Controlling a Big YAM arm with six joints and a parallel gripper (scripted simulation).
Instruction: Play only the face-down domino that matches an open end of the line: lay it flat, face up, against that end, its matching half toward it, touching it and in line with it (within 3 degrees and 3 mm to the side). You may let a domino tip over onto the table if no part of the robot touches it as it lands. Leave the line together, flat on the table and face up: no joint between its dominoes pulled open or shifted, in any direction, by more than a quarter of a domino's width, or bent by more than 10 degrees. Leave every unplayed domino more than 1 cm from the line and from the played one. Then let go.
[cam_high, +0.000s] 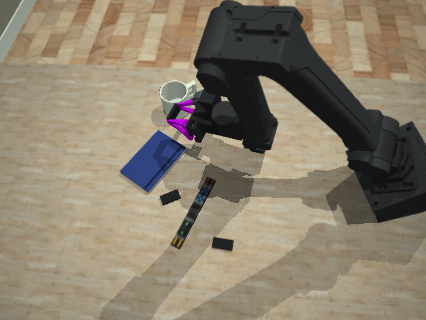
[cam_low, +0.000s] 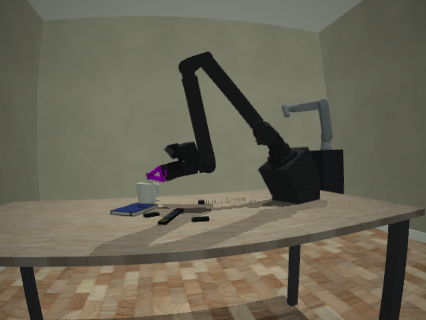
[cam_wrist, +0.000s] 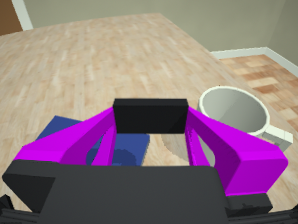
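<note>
Now: the blue book 12 cm below my hand, 8 cm to the left of it and 6 cm ahead of it. From my hand the other things lie so: white mug: 11 cm to the right, 9 cm below, 3 cm ahead; black domino: right at my hand.
</note>
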